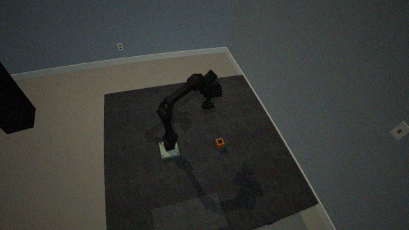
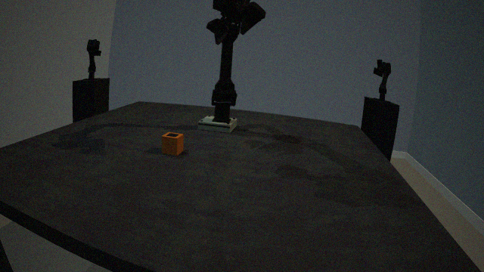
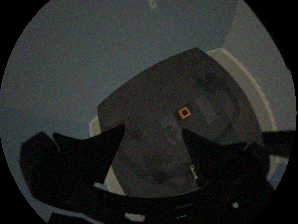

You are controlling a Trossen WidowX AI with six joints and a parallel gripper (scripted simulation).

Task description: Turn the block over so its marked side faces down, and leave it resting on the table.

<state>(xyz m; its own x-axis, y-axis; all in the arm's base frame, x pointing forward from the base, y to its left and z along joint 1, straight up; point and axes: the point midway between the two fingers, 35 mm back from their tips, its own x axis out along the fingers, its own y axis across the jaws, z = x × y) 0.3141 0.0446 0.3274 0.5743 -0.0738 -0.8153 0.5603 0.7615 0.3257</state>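
My gripper tip is now 290 mm above the orange block, 140 mm to the left of it and 10 mm short of it.
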